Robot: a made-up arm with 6 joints. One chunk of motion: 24 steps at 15 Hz.
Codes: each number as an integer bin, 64 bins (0 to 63) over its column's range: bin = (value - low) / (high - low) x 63, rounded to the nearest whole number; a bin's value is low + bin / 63 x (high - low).
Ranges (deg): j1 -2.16..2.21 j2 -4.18..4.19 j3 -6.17..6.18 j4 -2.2..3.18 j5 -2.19..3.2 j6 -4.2..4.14
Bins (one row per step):
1: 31 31 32 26 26 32
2: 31 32 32 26 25 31
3: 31 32 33 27 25 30
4: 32 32 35 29 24 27
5: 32 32 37 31 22 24
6: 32 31 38 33 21 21
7: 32 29 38 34 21 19
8: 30 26 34 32 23 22
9: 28 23 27 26 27 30
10: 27 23 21 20 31 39
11: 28 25 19 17 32 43
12: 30 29 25 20 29 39
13: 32 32 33 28 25 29
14: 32 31 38 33 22 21
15: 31 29 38 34 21 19
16: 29 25 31 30 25 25
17: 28 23 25 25 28 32
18: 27 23 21 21 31 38
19: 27 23 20 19 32 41
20: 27 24 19 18 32 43
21: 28 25 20 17 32 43
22: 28 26 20 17 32 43
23: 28 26 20 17 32 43
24: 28 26 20 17 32 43
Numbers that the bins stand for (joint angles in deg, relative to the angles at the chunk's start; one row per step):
1: -0.01 -0.06 0.10 0.02 0.03 0.04
2: -0.01 0.07 0.10 0.02 -0.05 -0.10
3: -0.01 0.07 0.30 0.11 -0.05 -0.23
4: 0.06 0.07 0.69 0.28 -0.14 -0.63
5: 0.06 0.07 1.08 0.45 -0.31 -1.02
6: 0.06 -0.06 1.28 0.62 -0.39 -1.42
7: 0.06 -0.33 1.28 0.70 -0.39 -1.68
8: -0.08 -0.73 0.50 0.53 -0.22 -1.29
9: -0.22 -1.12 -0.88 0.02 0.12 -0.23
10: -0.29 -1.12 -2.05 -0.49 0.46 0.96
11: -0.22 -0.86 -2.45 -0.75 0.55 1.49
12: -0.08 -0.33 -1.27 -0.49 0.29 0.96
13: 0.06 0.07 0.30 0.19 -0.05 -0.36
14: 0.06 -0.06 1.28 0.62 -0.31 -1.42
15: -0.01 -0.33 1.28 0.70 -0.39 -1.68
16: -0.15 -0.86 -0.09 0.36 -0.05 -0.89
17: -0.22 -1.12 -1.27 -0.07 0.21 0.04
18: -0.29 -1.12 -2.05 -0.41 0.46 0.83
19: -0.29 -1.12 -2.25 -0.58 0.55 1.23
20: -0.29 -0.99 -2.45 -0.66 0.55 1.49
21: -0.22 -0.86 -2.25 -0.75 0.55 1.49
22: -0.22 -0.73 -2.25 -0.75 0.55 1.49
23: -0.22 -0.73 -2.25 -0.75 0.55 1.49
24: -0.22 -0.73 -2.25 -0.75 0.55 1.49

